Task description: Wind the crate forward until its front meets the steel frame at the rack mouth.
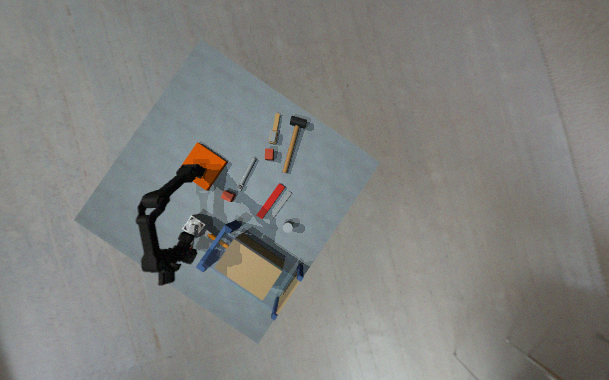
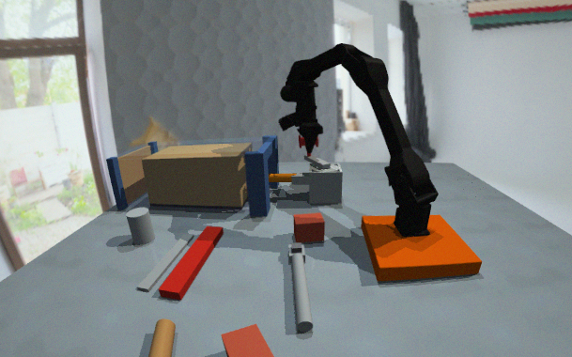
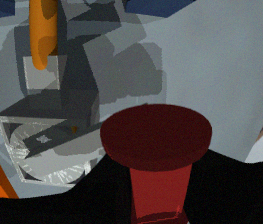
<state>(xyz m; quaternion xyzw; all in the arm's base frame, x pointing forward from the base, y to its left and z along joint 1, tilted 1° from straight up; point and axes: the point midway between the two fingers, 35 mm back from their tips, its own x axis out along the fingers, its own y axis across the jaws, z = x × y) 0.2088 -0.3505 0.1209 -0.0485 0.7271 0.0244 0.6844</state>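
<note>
Now: gripper tip 20 mm below the red knob. Also, from my gripper tip: grey crank handle 30 mm to the left, 20 mm behind, 10 mm below; grey winch 80 mm to the left, 80 mm below, 60 mm behind; frame 120 mm ahead, 80 mm to the left, 10 mm below.
</note>
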